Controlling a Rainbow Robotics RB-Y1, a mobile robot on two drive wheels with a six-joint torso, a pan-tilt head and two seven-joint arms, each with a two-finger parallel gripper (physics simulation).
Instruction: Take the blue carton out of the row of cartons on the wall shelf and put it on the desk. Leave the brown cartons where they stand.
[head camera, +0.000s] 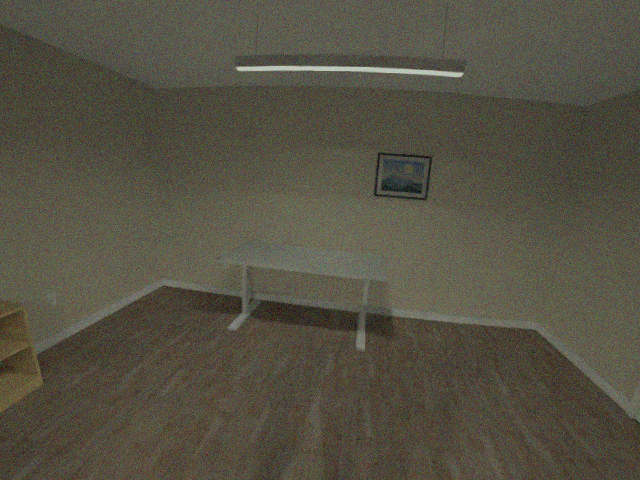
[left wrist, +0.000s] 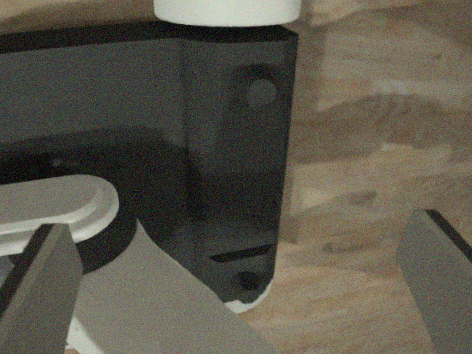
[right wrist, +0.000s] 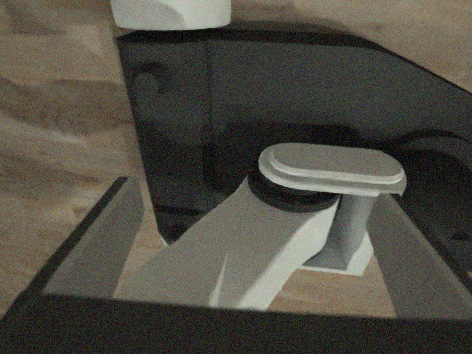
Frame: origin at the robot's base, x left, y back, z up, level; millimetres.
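Seen in the pictures: left gripper, between the fingertips: (left wrist: 245, 241); right gripper, between the fingertips: (right wrist: 256, 201).
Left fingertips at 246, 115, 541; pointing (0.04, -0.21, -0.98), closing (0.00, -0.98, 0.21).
A point is followed by its place in that frame, as x, y, z.
A pale desk (head camera: 310, 260) @(221, -2415, 720) with two light legs stands against the far wall in the head view, a little left of the middle. The wall shelf, the blue carton and the brown cartons do not show in any view. My left gripper (left wrist: 245, 241) @(246, 115, 541) is open and empty, its fingers wide apart over the floor beside my dark base. My right gripper (right wrist: 256, 201) @(-223, 180, 533) is open and empty, hanging low beside the other side of the base. Neither gripper shows in the head view.
A wooden shelf unit (head camera: 33, 335) stands at the left edge of the head view. A framed picture (head camera: 402, 176) @(-639, -2855, 1569) hangs on the far wall, right of the desk. A long lamp (head camera: 349, 64) @(-8, -1418, 2089) hangs from the ceiling. Wood floor (head camera: 310, 403) @(74, -1418, 1) lies between me and the desk.
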